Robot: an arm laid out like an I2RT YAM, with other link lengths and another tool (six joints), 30 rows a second.
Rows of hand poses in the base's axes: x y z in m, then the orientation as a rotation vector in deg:
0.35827, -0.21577, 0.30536, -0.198, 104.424, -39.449
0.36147, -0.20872, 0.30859, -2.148, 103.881, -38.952
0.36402, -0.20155, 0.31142, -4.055, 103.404, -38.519
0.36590, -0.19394, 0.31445, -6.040, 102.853, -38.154
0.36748, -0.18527, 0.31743, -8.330, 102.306, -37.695
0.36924, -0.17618, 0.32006, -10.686, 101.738, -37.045
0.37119, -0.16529, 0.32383, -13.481, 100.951, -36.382
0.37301, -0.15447, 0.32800, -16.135, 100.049, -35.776
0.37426, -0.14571, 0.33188, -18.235, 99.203, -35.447
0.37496, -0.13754, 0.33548, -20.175, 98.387, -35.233
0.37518, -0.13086, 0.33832, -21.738, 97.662, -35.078
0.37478, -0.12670, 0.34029, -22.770, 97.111, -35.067
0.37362, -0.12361, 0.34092, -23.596, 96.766, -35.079
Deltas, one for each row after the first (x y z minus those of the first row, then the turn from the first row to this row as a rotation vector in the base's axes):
0.00320, 0.00705, 0.00323, -0.740, -0.097, 1.645
0.00575, 0.01422, 0.00606, -1.487, -0.115, 3.213
0.00763, 0.02183, 0.00909, -2.338, -0.150, 4.808
0.00921, 0.03050, 0.01207, -3.276, -0.091, 6.649
0.01097, 0.03959, 0.01470, -4.128, -0.036, 8.639
0.01292, 0.05048, 0.01847, -5.245, -0.023, 10.959
0.01474, 0.06130, 0.02264, -6.368, -0.113, 13.177
0.01599, 0.07006, 0.02652, -7.396, -0.257, 14.874
0.01669, 0.07823, 0.03012, -8.419, -0.388, 16.396
0.01691, 0.08491, 0.03296, -9.277, -0.539, 17.627
0.01651, 0.08907, 0.03493, -9.925, -0.683, 18.402
0.01535, 0.09216, 0.03556, -10.432, -0.704, 18.990

